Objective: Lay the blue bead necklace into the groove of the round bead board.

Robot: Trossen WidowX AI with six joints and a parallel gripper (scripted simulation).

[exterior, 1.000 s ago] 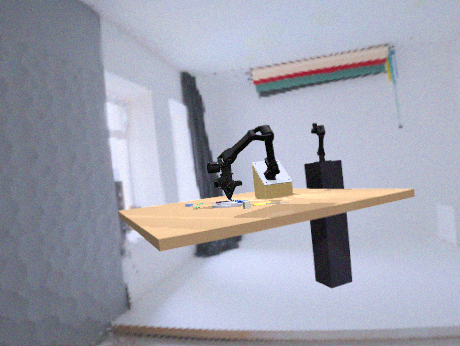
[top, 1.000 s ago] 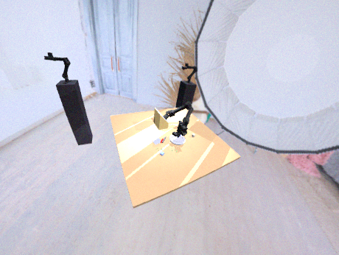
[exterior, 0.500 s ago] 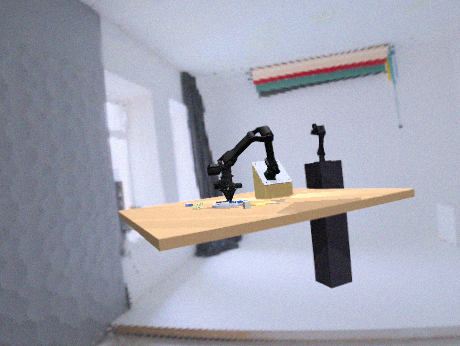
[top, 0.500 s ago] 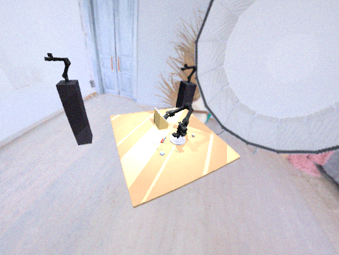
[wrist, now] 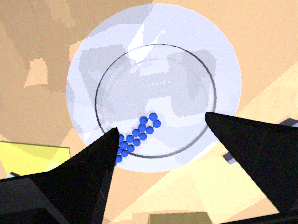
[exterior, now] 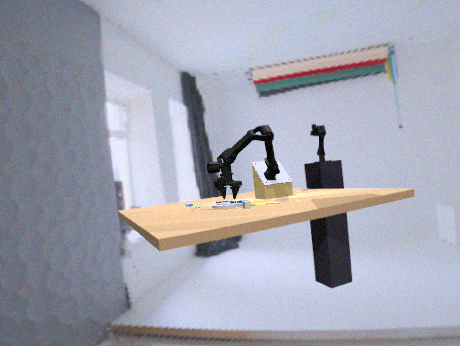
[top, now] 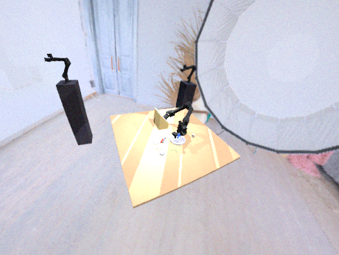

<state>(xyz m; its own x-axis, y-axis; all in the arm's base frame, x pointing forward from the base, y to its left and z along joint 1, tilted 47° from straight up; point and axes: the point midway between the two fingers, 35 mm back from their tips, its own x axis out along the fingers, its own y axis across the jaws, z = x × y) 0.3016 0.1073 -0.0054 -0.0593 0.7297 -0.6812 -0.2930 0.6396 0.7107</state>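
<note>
Now: gripper tip 2 cm above the round bead board. Also, from my gripper tip: yellow flat piece 16 cm to the left, 13 cm behind, 3 cm below; red-and-grey object 18 cm to the right, 3 cm below, 3 cm behind; white cylinder 24 cm to the left, 2 cm below.
</note>
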